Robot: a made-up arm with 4 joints. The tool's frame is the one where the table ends.
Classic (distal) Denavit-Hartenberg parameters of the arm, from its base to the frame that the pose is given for. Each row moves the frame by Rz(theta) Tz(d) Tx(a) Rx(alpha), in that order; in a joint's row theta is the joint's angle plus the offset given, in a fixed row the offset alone. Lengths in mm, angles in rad.
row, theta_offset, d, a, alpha
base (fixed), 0, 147, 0, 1.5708
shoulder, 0, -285, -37, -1.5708
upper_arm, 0, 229, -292, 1.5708
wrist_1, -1.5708, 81, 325, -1.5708
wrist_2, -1.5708, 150, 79, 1.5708
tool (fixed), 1.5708, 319, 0, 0
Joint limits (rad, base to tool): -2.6..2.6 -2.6..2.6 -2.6..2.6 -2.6..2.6
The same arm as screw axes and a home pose.
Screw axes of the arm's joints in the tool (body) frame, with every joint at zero. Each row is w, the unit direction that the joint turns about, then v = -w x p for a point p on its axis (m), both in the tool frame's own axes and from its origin. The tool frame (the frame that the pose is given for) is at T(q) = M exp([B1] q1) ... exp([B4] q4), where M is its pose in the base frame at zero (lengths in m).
B1: w -0.000007 -1 0 v -0.223 0 -0.179
B2: w 0 0 1 v 0.16 -0.142 0
B3: w -0.000007 -1 0 v 0.006 0 0.15
B4: w 1 -0.000007 0 v 0 -0.319 -0.079
M =
1 -0.000007 0 -0.179
0.000007 1 0 0.125
0 0 1 0.37
0 0 0 1
Joint limits (rad, base to tool): -2.6..2.6 -2.6..2.6 -2.6..2.6 -2.6..2.6

